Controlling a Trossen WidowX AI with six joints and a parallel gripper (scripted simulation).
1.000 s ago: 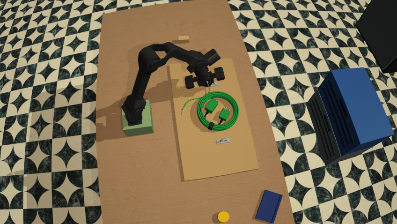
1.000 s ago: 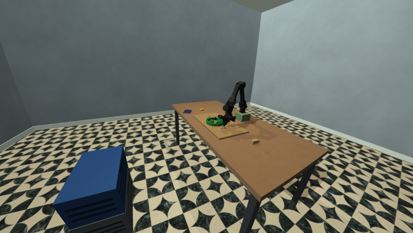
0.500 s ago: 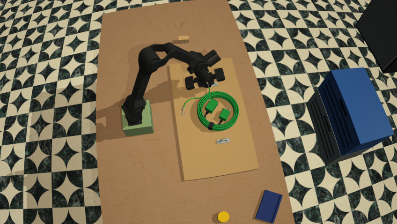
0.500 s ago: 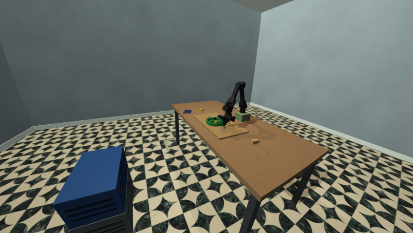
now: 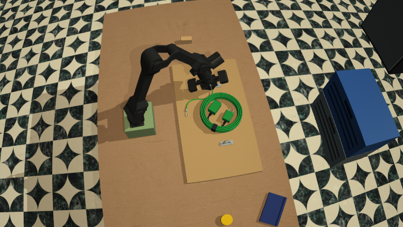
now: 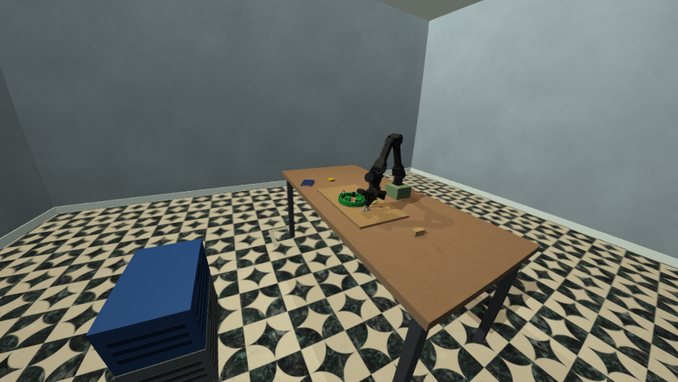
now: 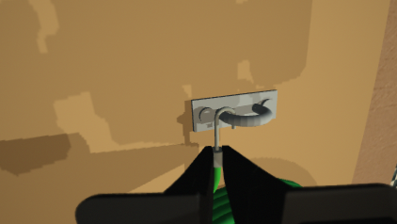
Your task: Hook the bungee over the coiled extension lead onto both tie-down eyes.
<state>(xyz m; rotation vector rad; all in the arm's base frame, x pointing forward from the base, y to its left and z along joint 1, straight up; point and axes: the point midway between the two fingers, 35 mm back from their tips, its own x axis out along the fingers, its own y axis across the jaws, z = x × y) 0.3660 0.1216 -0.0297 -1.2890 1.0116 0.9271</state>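
The board is 130 mm to the right of my hand, 50 mm below it and 10 mm behind it. From my hand the other things lie so: small wooden block 350 mm to the left, 50 mm behind, 40 mm below; then yellow disc 630 mm to the right, 70 mm behind, 50 mm below.
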